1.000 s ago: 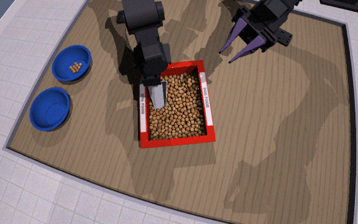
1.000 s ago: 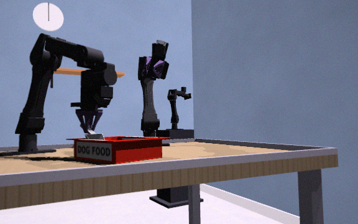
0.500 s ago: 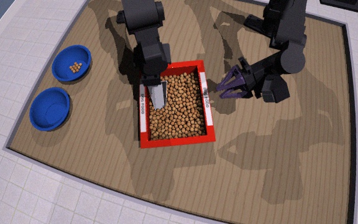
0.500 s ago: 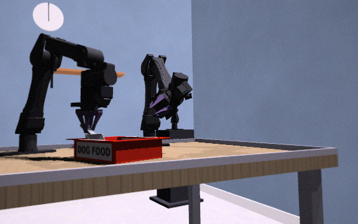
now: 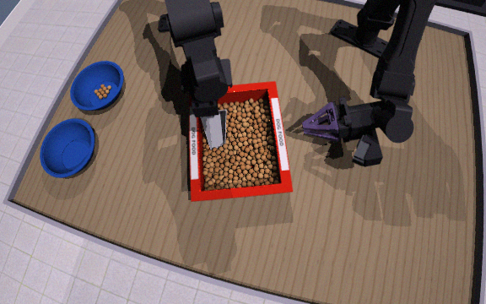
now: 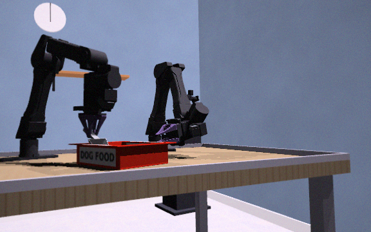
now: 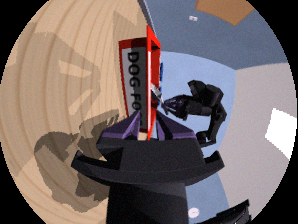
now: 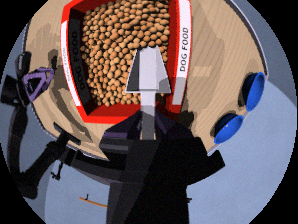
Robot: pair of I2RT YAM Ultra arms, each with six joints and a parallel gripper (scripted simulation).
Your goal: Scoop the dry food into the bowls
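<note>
The grey scoop lies 3 cm below my right hand, 3 cm ahead of it and 1 cm to the left of it.
</note>
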